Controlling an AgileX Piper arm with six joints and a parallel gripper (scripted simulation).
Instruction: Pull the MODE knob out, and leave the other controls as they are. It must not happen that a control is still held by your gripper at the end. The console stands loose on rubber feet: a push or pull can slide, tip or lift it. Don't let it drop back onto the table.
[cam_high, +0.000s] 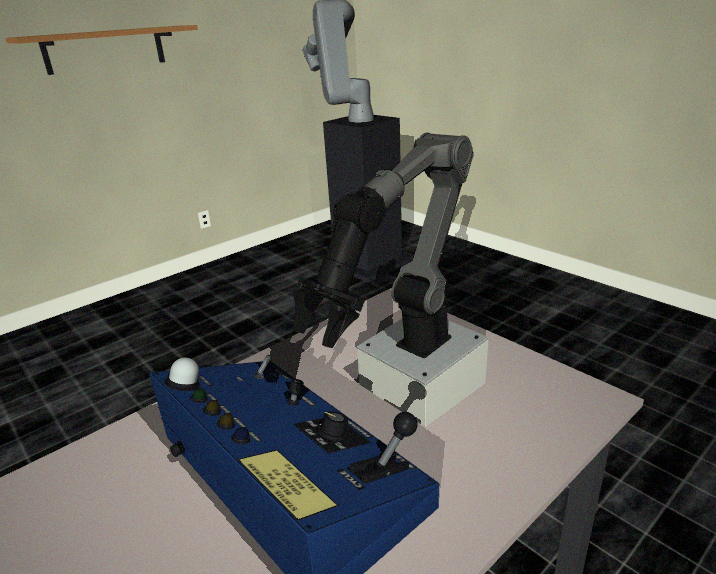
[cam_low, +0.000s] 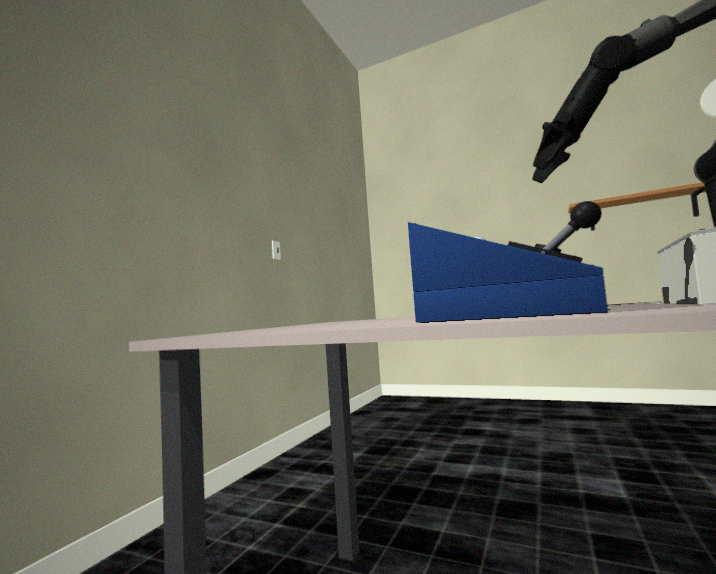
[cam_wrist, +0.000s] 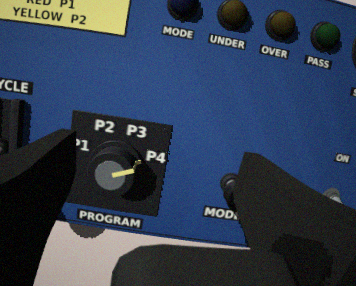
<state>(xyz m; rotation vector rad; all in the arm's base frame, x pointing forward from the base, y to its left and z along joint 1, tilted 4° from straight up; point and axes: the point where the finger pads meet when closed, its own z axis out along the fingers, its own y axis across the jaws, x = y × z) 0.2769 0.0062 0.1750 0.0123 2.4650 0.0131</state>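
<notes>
Right now the mode knob is 16 cm below my hand and 8 cm to the right of it. The rest, counted from my hand: program dial (16 cm below, 3 cm to the left, 1 cm ahead); then blue console (18 cm below, 3 cm ahead, 2 cm to the right); then ball-topped lever (16 cm to the left, 15 cm below, 1 cm behind).
</notes>
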